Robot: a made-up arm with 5 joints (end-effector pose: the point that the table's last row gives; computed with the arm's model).
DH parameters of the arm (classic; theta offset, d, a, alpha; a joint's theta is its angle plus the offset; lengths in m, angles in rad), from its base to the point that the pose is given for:
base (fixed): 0.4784 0 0.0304 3.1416
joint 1: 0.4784 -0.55 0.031 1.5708
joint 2: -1.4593 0 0.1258 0
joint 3: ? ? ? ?
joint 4: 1.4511 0.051 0 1.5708
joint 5: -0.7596 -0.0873 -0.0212 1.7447
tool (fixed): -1.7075 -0.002 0 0
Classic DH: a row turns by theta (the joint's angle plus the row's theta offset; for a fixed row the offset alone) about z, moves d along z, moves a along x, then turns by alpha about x.
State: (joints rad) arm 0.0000 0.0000 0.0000 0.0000 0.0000
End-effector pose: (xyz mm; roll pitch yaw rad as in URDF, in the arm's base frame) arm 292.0 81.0 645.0 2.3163 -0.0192 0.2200
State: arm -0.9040 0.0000 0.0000 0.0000 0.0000
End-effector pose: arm 138.2 263.7 645.0 2.3163 -0.0192 1.1240
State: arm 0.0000 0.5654 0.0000 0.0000 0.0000
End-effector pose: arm 306.5 81.0 504.9 2.4523 0.5311 0.2558
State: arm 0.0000 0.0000 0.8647 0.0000 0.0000
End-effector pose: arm 191.9 81.0 488.1 2.5617 0.8183 0.3249
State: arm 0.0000 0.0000 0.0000 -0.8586 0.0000
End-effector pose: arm 272.5 81.0 715.7 2.0635 -0.8498 0.3368
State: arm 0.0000 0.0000 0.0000 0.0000 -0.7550
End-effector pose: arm 292.0 86.3 659.8 3.0613 -0.1642 0.1482
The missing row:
joint 3: -1.5626 0 -0.134 0
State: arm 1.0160 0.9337 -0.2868 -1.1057 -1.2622
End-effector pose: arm 248.8 -212.6 568.5 -2.7356 -0.6735 -0.9546
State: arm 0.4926 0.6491 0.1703 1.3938 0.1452
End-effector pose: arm 173.8 8.8 473.1 -1.2469 0.8847 2.2966
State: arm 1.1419 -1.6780 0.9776 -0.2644 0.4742
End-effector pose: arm 115.0 -37.0 684.3 1.5948 -0.8556 -0.8274
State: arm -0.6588 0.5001 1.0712 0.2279 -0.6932
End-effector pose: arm 35.7 112.1 435.4 -1.2559 1.3991 2.6565
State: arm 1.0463 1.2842 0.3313 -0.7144 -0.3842
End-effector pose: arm 179.4 -107.5 367.2 2.9106 0.7798 -0.7684
